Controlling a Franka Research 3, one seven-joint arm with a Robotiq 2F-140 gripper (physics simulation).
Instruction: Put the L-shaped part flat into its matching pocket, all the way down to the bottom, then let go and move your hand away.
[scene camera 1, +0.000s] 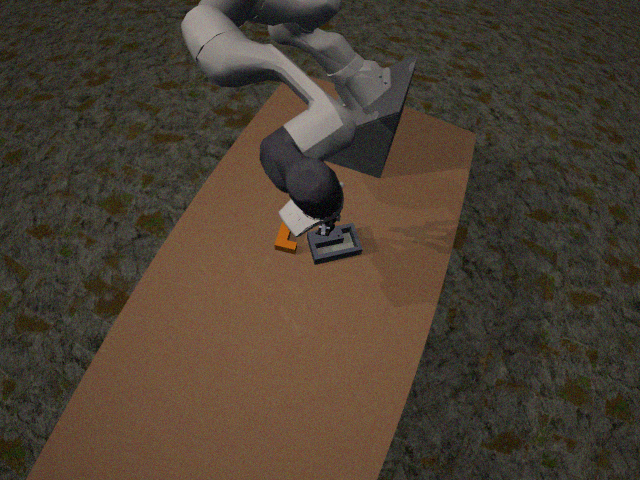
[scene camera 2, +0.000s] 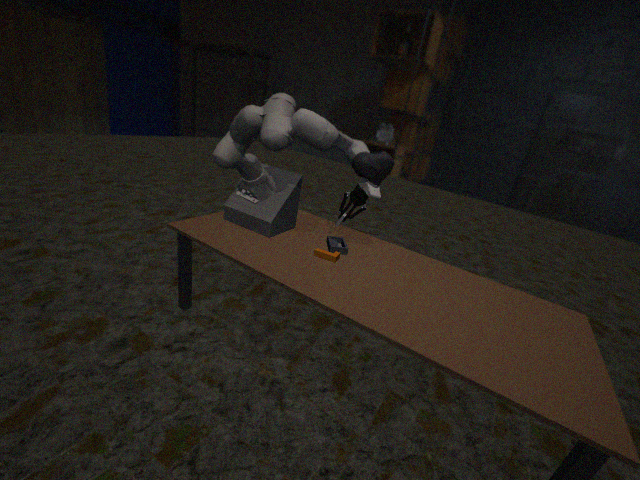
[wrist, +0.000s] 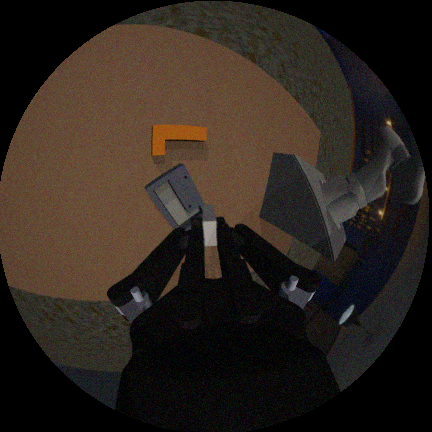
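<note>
The orange L-shaped part (scene camera 1: 285, 245) (scene camera 2: 325, 255) (wrist: 175, 132) lies flat on the table, outside the pocket block and a short way from it. The dark grey block (scene camera 1: 337, 254) (wrist: 186, 183) has a raised rim and an L-shaped pocket with a pale floor, which shows bare where it is visible; the block also shows in scene camera 2 (scene camera 2: 339, 250). My gripper (scene camera 1: 325, 230) (scene camera 2: 337, 224) (wrist: 207, 213) is shut with nothing between its fingers. Its fingertips are above the block, apart from the L-shaped part. The fingers hide part of the block in the wrist view.
The brown table (scene camera 1: 232, 335) (scene camera 2: 439, 320) (wrist: 90, 110) carries the part and the block. The grey wedge-shaped arm base (scene camera 1: 364, 144) (scene camera 2: 258, 211) (wrist: 290, 195) stands at the table's far end. The arm reaches over from it.
</note>
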